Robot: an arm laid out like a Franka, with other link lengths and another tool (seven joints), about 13 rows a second.
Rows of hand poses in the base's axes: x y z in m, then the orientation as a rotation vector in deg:
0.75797, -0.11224, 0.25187, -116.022, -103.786, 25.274
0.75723, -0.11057, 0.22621, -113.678, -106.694, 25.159
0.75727, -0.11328, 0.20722, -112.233, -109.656, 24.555
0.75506, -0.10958, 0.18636, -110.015, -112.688, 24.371
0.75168, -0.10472, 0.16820, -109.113, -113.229, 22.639
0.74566, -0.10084, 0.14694, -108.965, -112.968, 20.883
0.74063, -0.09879, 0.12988, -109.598, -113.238, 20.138
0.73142, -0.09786, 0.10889, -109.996, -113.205, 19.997
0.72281, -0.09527, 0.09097, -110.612, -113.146, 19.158
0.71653, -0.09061, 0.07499, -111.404, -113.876, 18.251
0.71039, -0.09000, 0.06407, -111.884, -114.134, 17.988
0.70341, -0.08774, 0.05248, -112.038, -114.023, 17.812
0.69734, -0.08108, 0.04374, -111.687, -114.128, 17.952
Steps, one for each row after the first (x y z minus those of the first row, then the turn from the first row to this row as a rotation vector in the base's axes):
-0.00074, 0.00167, -0.02566, 0.565, -0.319, 2.587
-0.00070, -0.00104, -0.04465, 0.797, -1.383, 4.797
-0.00291, 0.00266, -0.06551, 1.175, -1.951, 7.400
-0.00629, 0.00752, -0.08367, 2.472, -2.534, 7.803
-0.01231, 0.01140, -0.10493, 3.614, -3.088, 7.441
-0.01734, 0.01345, -0.12199, 3.550, -3.873, 7.243
-0.02655, 0.01438, -0.14298, 3.403, -4.115, 7.049
-0.03516, 0.01697, -0.16090, 3.511, -4.760, 6.653
-0.04144, 0.02163, -0.17688, 3.264, -5.940, 6.645
-0.04758, 0.02224, -0.18780, 3.025, -6.430, 6.576
-0.05456, 0.02450, -0.19939, 3.065, -6.526, 6.427
-0.06063, 0.03116, -0.20813, 3.163, -6.346, 6.642

